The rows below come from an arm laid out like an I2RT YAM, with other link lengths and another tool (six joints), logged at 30 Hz.
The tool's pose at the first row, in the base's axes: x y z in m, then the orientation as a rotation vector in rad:
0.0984, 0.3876, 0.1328, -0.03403, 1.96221, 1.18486
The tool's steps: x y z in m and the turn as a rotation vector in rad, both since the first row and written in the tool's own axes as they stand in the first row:
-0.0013, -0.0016, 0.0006, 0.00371, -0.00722, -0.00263
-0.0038, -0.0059, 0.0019, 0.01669, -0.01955, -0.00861
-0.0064, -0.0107, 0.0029, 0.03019, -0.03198, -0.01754
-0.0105, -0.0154, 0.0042, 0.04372, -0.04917, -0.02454
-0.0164, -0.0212, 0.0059, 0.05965, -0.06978, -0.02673
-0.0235, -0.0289, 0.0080, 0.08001, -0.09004, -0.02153
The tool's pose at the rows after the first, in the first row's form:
0.1003, 0.3867, 0.1324, -0.03036, 1.95748, 1.17809
0.1045, 0.3843, 0.1306, -0.02215, 1.95289, 1.15905
0.1088, 0.3815, 0.1286, -0.01651, 1.94771, 1.13762
0.1143, 0.3783, 0.1276, -0.00624, 1.93871, 1.11653
0.1216, 0.3742, 0.1269, 0.01183, 1.92905, 1.09551
0.1308, 0.3689, 0.1256, 0.03895, 1.92362, 1.07486

